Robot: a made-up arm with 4 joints.
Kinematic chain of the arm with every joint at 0, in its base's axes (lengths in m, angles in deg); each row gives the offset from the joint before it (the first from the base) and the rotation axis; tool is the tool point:
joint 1: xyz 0 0 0.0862 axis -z
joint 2: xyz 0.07 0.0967 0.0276 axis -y
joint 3: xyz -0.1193 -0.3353 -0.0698 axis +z
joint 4: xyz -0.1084 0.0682 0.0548 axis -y
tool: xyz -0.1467 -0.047 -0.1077
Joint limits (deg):
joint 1: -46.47..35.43
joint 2: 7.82..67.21
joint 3: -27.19..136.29
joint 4: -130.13..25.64
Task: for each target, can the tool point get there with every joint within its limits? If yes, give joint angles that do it. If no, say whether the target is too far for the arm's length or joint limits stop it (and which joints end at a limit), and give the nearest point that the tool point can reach.
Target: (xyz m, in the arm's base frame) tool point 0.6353 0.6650 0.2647
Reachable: no: too far | nearest point 0.4427 -0.0974 0.0516 | short by 0.815 m
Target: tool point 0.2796 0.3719 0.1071
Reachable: no: joint limits stop it (at a limit: joint 1, joint 2, joint 3, joint 4) | nearest point 0.4427 -0.0974 0.0516 | short by 0.500 m
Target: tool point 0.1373 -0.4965 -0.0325
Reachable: yes | joints -11.80 39.58 93.88 -12.26
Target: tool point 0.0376 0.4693 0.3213
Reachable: no: joint limits stop it (at a limit: joint 1, joint 2, joint 3) | nearest point -0.2833 0.0723 0.1664 | short by 0.533 m
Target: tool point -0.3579 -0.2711 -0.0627
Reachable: yes | joints 17.10 32.90 30.47 -51.36
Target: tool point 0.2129 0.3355 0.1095
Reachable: no: joint limits stop it (at a limit: joint 1, joint 2, joint 3, joint 4) | nearest point 0.1794 -0.0014 -0.2144 | short by 0.469 m
